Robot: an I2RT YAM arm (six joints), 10 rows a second.
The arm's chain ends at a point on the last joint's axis. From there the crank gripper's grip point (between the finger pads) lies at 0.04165 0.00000 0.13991 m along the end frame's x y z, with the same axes.
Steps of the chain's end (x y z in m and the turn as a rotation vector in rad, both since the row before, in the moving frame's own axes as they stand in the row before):
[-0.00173, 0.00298, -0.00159, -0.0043, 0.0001, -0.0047]
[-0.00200, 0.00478, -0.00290, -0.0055, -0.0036, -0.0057]
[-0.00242, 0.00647, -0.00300, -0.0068, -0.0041, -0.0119]
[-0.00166, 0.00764, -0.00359, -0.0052, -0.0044, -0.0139]
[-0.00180, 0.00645, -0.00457, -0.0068, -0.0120, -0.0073]
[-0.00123, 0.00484, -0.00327, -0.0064, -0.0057, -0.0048]
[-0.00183, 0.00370, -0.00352, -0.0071, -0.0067, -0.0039]
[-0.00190, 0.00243, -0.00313, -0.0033, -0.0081, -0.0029]
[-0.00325, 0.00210, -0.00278, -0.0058, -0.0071, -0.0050]
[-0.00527, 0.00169, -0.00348, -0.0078, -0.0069, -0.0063]
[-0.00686, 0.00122, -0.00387, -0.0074, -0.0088, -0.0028]
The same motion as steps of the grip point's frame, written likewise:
[-0.00172, 0.00339, -0.00160, -0.0043, 0.0001, -0.0047]
[-0.00250, 0.00531, -0.00275, -0.0055, -0.0036, -0.0057]
[-0.00299, 0.00693, -0.00283, -0.0068, -0.0041, -0.0119]
[-0.00227, 0.00779, -0.00341, -0.0052, -0.0044, -0.0139]
[-0.00348, 0.00711, -0.00408, -0.0068, -0.0120, -0.0073]
[-0.00203, 0.00554, -0.00304, -0.0064, -0.0057, -0.0048]
[-0.00277, 0.00453, -0.00325, -0.0071, -0.0067, -0.0039]
[-0.00303, 0.00277, -0.00280, -0.0033, -0.0081, -0.0029]
[-0.00424, 0.00271, -0.00249, -0.0058, -0.0071, -0.0050]
[-0.00623, 0.00252, -0.00320, -0.0078, -0.0069, -0.0063]
[-0.00809, 0.00214, -0.00351, -0.0074, -0.0088, -0.0028]

